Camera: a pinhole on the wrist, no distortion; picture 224 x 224 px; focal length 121.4 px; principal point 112.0 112.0 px. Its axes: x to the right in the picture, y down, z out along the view. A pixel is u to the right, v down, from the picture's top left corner.
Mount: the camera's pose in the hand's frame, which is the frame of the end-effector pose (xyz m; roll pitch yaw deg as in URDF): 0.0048 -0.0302 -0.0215 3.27 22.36 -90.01
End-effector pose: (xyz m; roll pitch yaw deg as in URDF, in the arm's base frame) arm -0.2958 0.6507 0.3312 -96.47 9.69 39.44
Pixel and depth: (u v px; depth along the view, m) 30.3 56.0 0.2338
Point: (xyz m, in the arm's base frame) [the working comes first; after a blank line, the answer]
In the camera's frame: -0.1573 -0.1078 0.2338

-0.5464 0.7601 0.2949
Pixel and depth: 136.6 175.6 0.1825
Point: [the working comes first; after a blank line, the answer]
In the camera's frame: 0.0370 0.0956 0.1825

-0.3087 0.8374 0.4338
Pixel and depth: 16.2 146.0 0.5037
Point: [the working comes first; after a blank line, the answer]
In the camera's frame: -0.3975 0.1411 0.5037

-0.6040 1.1512 0.1046
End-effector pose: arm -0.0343 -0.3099 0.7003 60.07 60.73 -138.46
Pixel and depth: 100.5 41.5 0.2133
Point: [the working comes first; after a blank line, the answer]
In the camera's frame: -0.0202 -0.1239 0.2133

-0.1243 -0.1253 0.8196
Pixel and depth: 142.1 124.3 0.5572
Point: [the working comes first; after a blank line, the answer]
In the camera's frame: 0.1382 0.0565 0.5572

-0.3572 0.1646 0.6258
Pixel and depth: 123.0 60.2 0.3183
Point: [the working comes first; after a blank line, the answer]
In the camera's frame: 0.0288 -0.1358 0.3183

-0.1677 -0.0172 0.8182
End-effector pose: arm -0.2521 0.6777 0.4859 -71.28 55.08 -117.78
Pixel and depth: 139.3 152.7 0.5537
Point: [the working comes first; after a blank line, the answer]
In the camera's frame: 0.1245 0.1856 0.5537

-0.2033 0.0992 0.6340
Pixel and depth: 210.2 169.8 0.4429
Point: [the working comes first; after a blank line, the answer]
In the camera's frame: 0.3583 0.2109 0.4429

-0.4603 0.1175 0.6680
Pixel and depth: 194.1 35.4 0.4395
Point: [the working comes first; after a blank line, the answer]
In the camera's frame: 0.2972 -0.2773 0.4395

-0.2902 0.4048 1.0293
